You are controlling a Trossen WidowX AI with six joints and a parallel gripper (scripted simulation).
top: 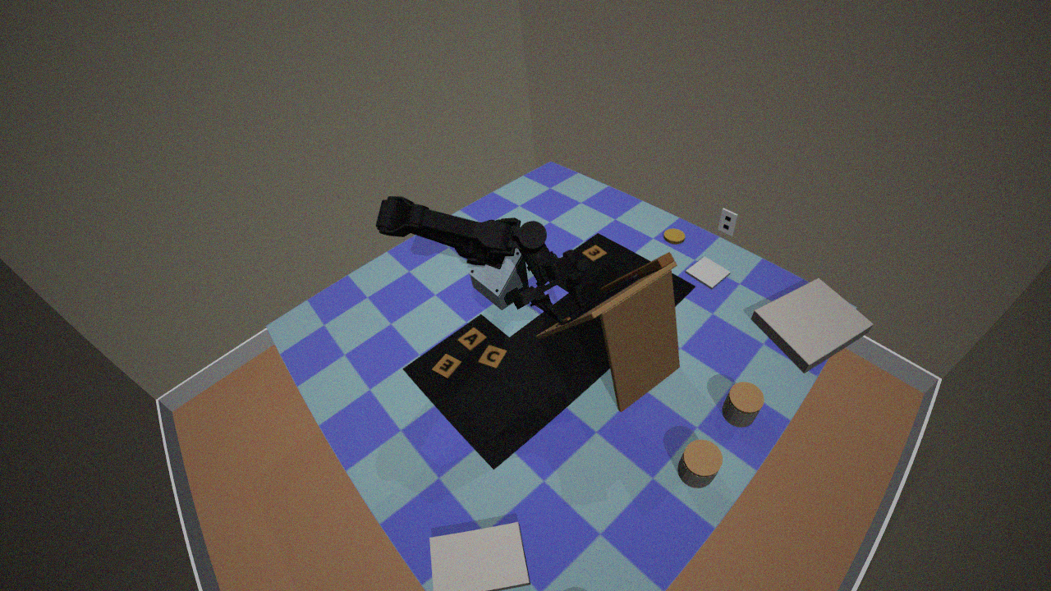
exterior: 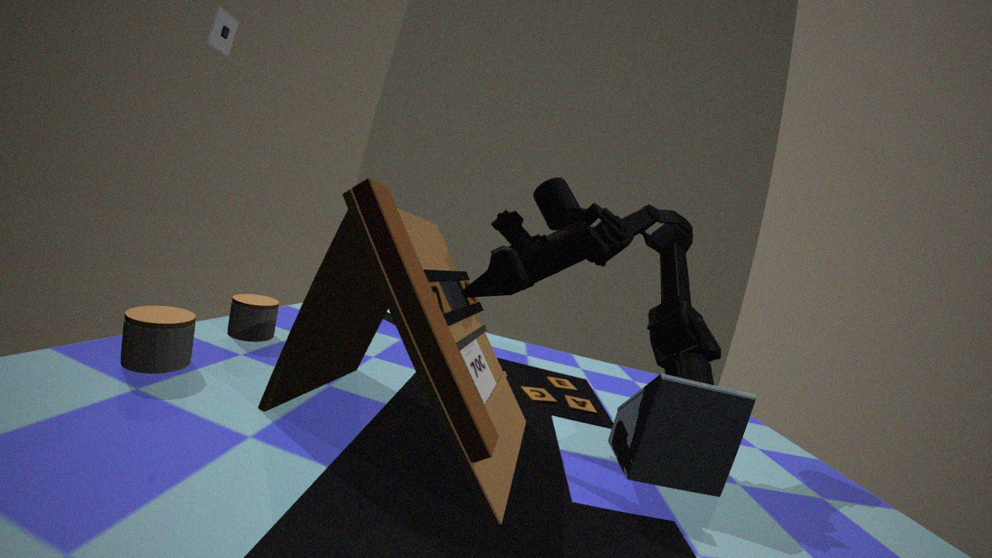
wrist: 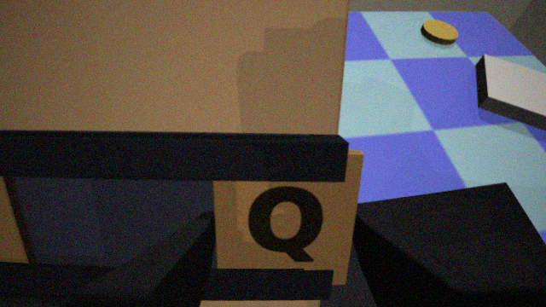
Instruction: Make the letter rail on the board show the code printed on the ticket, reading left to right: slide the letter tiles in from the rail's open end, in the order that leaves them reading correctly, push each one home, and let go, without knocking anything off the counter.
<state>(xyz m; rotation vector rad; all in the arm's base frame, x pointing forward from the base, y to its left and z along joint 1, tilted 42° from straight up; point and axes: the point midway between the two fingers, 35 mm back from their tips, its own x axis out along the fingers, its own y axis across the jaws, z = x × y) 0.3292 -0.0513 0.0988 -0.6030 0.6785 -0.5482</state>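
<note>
The white ticket is 3 cm behind my gripper tip, 10 cm to the left of it and 8 cm below it. Round my gripper tip: black mat: 14 cm behind, 8 cm to the left, 18 cm below; white slab: 14 cm ahead, 50 cm to the right, 17 cm below; q tile: right at my gripper tip.
</note>
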